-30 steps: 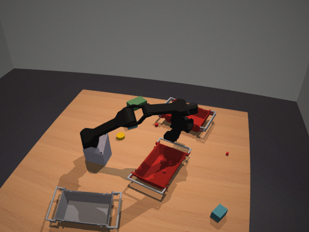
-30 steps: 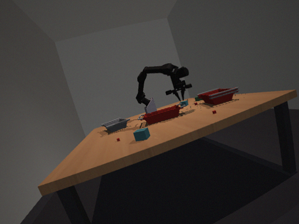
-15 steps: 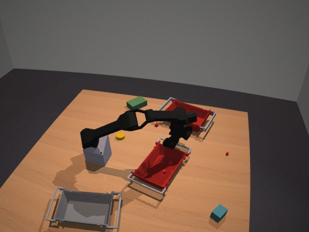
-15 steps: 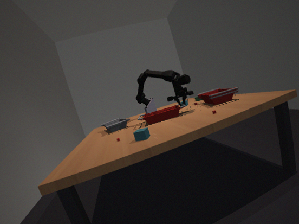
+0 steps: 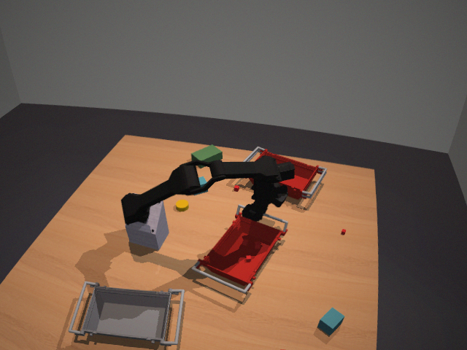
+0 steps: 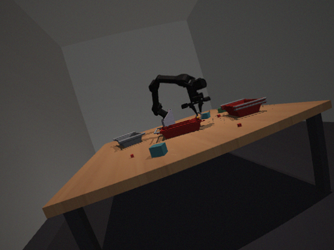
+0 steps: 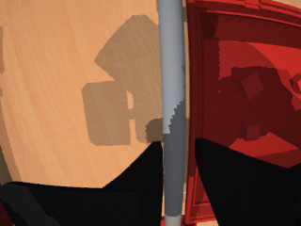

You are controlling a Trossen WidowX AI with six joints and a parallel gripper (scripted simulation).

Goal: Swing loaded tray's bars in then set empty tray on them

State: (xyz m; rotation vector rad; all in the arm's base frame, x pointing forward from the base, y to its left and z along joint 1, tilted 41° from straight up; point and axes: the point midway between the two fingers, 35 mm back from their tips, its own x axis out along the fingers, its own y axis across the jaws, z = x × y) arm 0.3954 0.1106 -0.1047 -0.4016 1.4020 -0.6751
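My gripper tip is 500 mm to the left of the grey tray, 280 mm past it and 30 mm above it. From my gripper tip the other things lie so: tiny red cube 300 mm ahead, 80 mm to the left, 70 mm below; then green block 380 mm to the left, 360 mm behind, 60 mm below.
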